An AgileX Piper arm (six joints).
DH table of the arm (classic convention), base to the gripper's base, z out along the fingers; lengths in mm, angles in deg. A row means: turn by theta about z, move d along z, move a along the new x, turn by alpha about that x. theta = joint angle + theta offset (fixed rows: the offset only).
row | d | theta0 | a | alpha
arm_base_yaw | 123 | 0 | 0 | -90
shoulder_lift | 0 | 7.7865 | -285 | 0
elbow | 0 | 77.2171 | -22 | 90
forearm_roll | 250.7 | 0 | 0 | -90
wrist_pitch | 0 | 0 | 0 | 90
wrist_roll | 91 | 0 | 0 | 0
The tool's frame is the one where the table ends.
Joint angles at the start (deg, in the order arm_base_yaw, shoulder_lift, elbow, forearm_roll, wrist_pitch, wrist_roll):
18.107 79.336 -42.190 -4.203 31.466 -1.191
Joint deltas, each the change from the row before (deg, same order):
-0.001 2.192 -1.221 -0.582 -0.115 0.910
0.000 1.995 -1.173 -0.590 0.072 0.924
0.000 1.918 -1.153 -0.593 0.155 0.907
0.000 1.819 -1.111 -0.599 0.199 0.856
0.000 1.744 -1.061 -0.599 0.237 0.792
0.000 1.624 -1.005 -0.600 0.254 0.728
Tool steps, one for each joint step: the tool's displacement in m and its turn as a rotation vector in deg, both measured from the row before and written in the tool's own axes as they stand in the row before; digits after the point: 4 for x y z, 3 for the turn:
-0.0051 -0.0006 0.0070 0.228 0.856 0.375
-0.0046 -0.0006 0.0064 0.248 0.890 0.382
-0.0043 -0.0005 0.0063 0.263 0.911 0.362
-0.0041 -0.0004 0.0061 0.280 0.894 0.306
-0.0038 -0.0004 0.0059 0.292 0.902 0.240
-0.0035 -0.0004 0.0056 0.305 0.850 0.177

